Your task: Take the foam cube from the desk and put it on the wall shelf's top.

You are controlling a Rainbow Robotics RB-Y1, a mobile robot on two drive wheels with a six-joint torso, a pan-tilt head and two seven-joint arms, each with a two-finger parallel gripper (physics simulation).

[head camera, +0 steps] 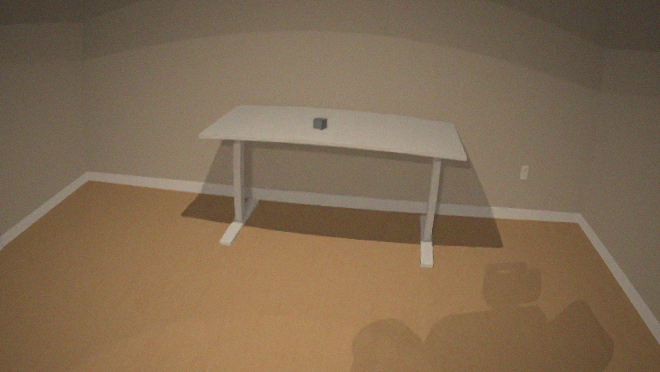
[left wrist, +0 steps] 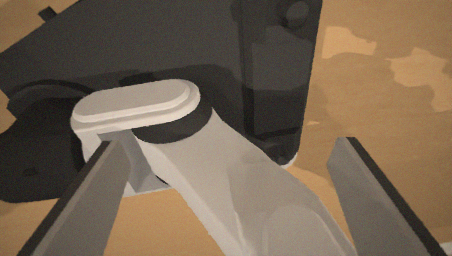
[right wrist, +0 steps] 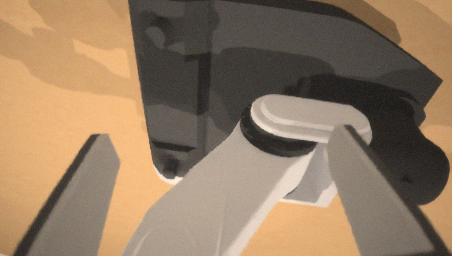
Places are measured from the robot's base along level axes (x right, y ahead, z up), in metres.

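Pixels of known places: left gripper, fingertip midpoint: (left wrist: 227, 152); right gripper, fingertip midpoint: (right wrist: 223, 143).
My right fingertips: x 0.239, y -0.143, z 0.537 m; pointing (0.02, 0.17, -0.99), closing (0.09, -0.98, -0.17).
Note:
Behind a point stands the place of what it marks.
A small dark grey foam cube (head camera: 320, 123) {x -0.060, y 2.599, z 0.759 m} sits on the white top of the desk (head camera: 390, 132) {x 0.340, y 2.633, z 0.721 m}, a little left of the desk's middle, in the head view. The desk stands against the far wall, some way off across the floor. The wall shelf does not show in the head view. My left gripper (left wrist: 227, 152) {x -0.209, y -0.148, z 0.536 m} is open, its two fingers wide apart with nothing between them, beside my own base and arm. My right gripper (right wrist: 223, 143) {x 0.239, y -0.143, z 0.537 m} is also open and empty, beside my base. Both grippers are far from the cube and do not show in the head view.
Two white desk legs (head camera: 239, 182) {x -0.568, y 2.797, z 0.304 m} (head camera: 432, 200) {x 0.645, y 2.639, z 0.308 m} with feet stand on the wooden floor (head camera: 175, 280) {x -0.856, y 1.992, z 0.002 m}. A white outlet (head camera: 524, 172) {x 1.529, y 3.040, z 0.402 m} is on the wall to the right of the desk. Side walls rise at left and right. My shadow falls on the floor at the lower right.

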